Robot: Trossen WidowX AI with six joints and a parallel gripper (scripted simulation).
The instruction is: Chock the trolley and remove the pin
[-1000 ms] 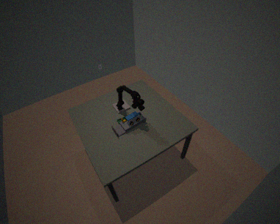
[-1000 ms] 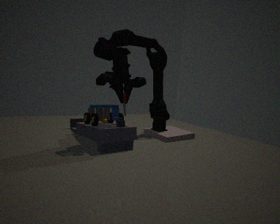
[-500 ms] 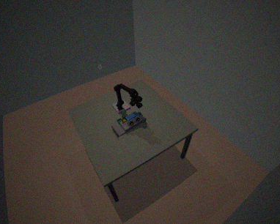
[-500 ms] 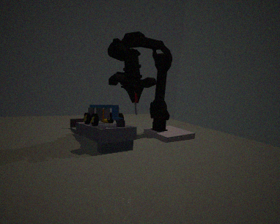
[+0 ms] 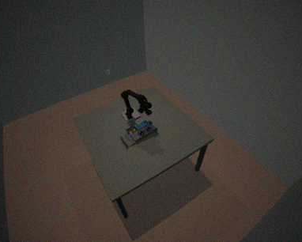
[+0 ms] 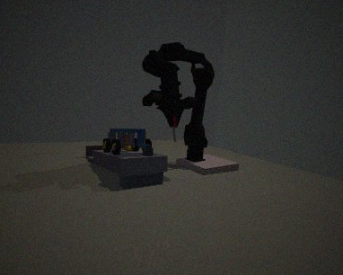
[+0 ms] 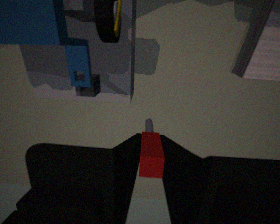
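My gripper tip is now 20 mm past the green tray, 220 mm to the left of it and 190 mm above it. The rest, counted from my gripper tip: grey ramp: 100 mm ahead, 130 mm to the right, 130 mm below; then red-headed stop pin: right at my gripper tip; then blue trolley: 100 mm ahead, 130 mm to the right, 70 mm below.
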